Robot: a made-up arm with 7 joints.
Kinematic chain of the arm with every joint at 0, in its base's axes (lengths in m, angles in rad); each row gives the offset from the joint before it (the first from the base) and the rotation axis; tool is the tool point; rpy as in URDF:
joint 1: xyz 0 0 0 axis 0.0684 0.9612 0.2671
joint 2: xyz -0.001 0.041 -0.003 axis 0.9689 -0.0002 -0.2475
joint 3: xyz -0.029 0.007 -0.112 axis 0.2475 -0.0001 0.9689
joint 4: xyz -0.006 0 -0.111 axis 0.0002 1 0
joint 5: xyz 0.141 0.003 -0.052 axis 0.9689 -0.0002 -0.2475
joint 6: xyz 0.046 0 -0.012 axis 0.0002 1 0
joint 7: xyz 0.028 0 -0.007 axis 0.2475 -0.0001 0.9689
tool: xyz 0 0 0 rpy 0 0.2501 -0.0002
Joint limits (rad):
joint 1: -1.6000..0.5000
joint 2: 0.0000..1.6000
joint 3: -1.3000..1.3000
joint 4: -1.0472..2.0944
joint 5: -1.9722..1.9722
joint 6: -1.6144..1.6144
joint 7: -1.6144..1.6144
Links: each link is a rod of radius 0.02 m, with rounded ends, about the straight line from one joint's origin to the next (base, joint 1, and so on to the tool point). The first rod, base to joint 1, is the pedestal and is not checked.
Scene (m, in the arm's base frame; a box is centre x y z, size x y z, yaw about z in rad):
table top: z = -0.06
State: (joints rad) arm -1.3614 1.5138 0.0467 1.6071 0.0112 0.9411 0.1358
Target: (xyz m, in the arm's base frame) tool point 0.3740 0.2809 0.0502
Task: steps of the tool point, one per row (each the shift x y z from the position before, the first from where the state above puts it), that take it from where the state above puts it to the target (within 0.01 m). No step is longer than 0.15 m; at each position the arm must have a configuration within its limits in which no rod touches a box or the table.
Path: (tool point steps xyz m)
1: 0.1240 -0.0646 -0.0034
2: 0.0953 -0.1068 0.0198

